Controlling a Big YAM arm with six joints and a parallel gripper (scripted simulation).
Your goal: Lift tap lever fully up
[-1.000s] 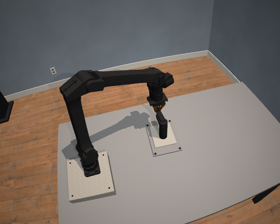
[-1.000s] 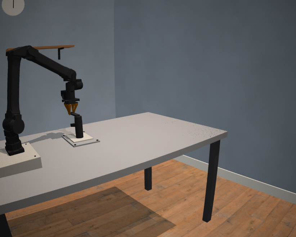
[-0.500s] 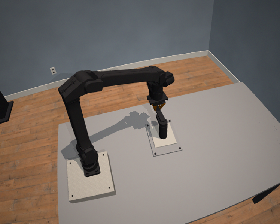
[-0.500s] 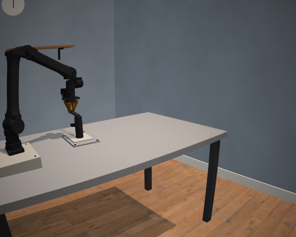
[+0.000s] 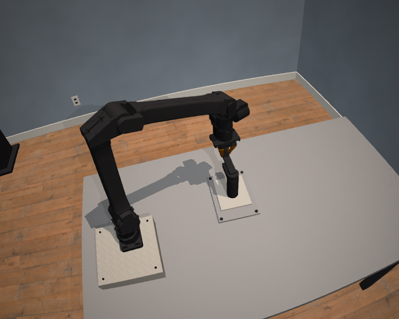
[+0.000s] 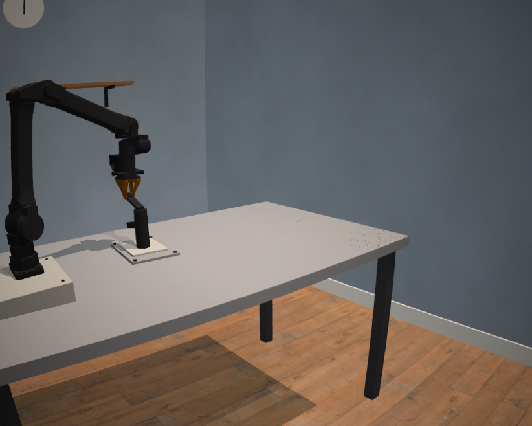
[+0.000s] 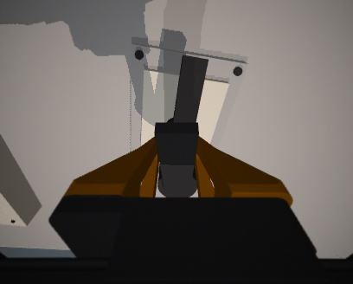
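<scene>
Now: hand 3 cm to the left of the flat lever and 1 cm above it.
</scene>
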